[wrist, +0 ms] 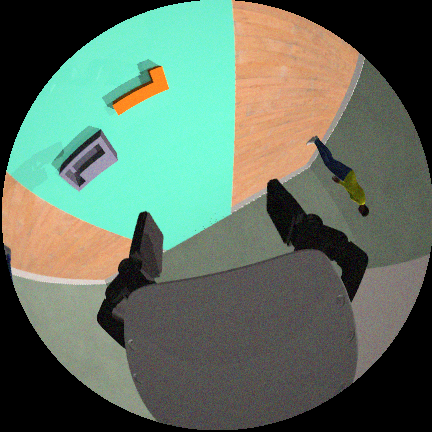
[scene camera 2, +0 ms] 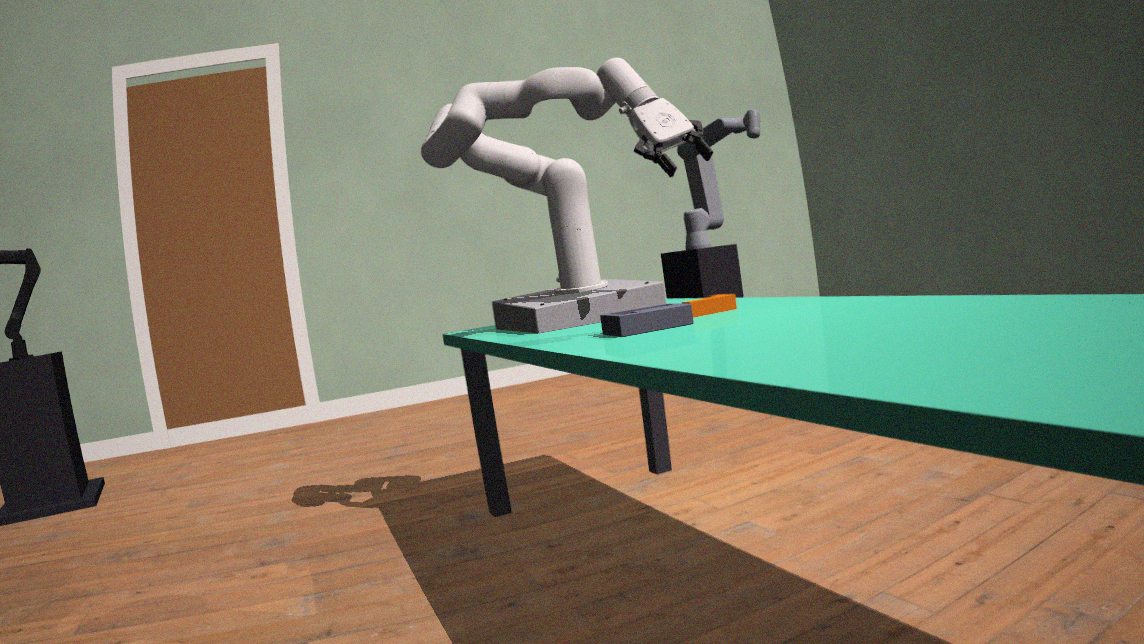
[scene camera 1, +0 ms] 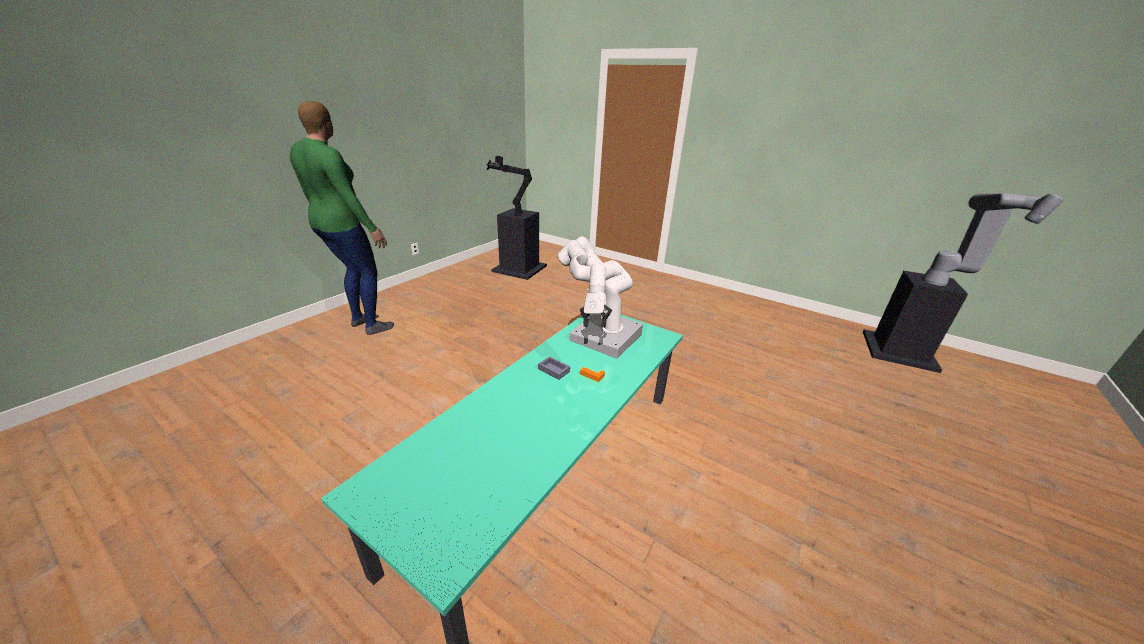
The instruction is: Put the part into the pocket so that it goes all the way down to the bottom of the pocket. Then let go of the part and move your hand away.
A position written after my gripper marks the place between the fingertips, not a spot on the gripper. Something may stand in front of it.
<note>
My gripper [wrist: 209, 208] is open and holds nothing. The table carries an orange L-shaped part [scene camera 2: 717, 303]. Also in view: a grey pocket block [wrist: 95, 154].
The orange L-shaped part is seen too in the wrist view [wrist: 157, 83].
</note>
